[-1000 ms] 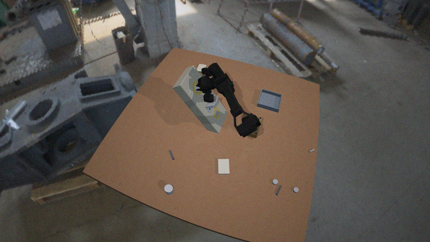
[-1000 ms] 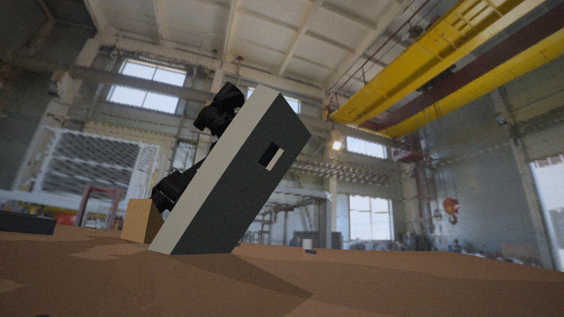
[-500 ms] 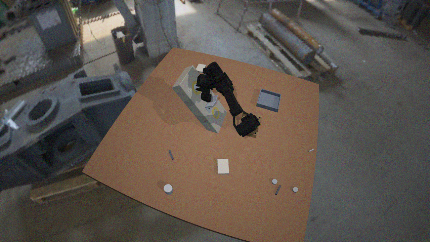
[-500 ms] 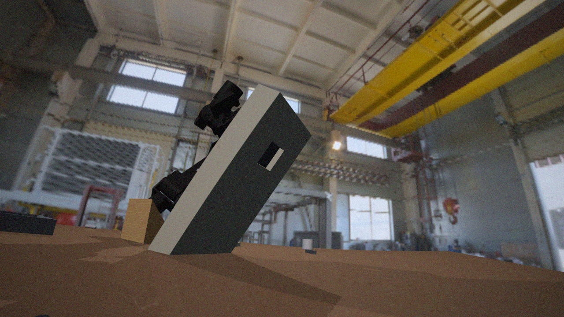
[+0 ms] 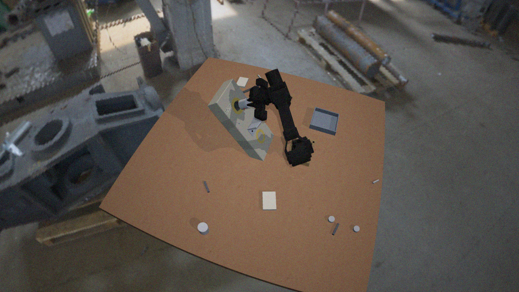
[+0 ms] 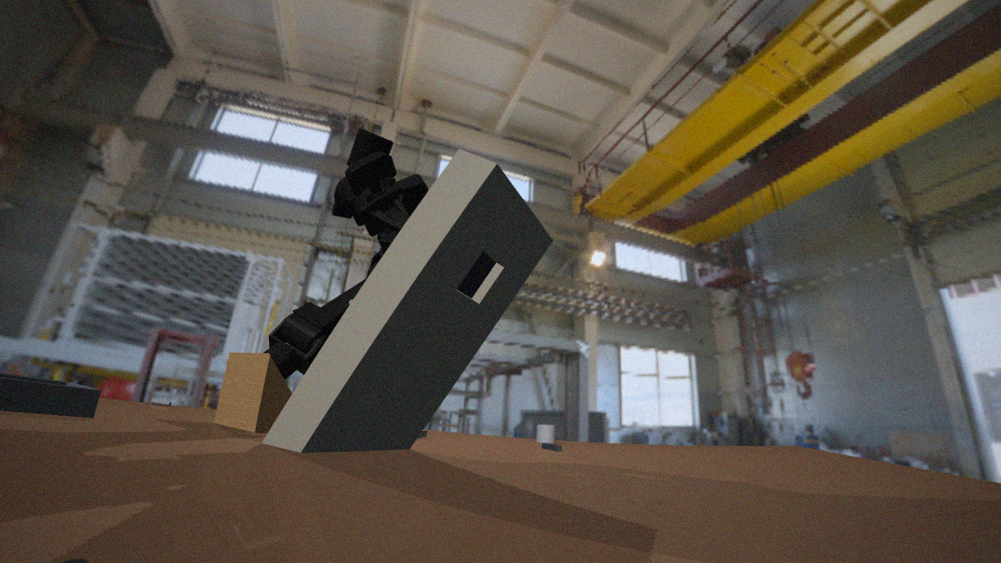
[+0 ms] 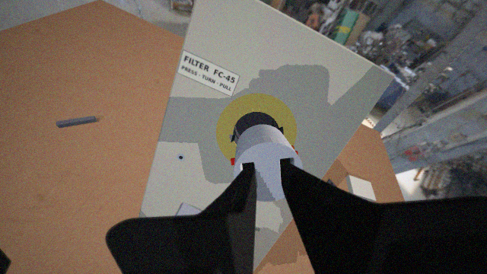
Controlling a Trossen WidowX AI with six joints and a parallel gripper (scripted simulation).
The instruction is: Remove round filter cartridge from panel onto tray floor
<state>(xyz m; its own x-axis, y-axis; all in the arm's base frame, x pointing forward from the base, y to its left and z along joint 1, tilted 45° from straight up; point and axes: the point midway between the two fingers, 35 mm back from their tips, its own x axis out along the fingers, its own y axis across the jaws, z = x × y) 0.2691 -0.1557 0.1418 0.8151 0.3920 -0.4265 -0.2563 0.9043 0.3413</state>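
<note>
Right now my gripper tip is 1 cm short of the round grey filter cartridge and 1 cm above it. From my gripper tip the other things lie so: grey flap: 4 cm behind, 1 cm to the left, 13 cm below; beige service panel: 1 cm ahead, 1 cm to the left, 11 cm below; grey tray: 37 cm behind, 27 cm to the right, 26 cm below.
</note>
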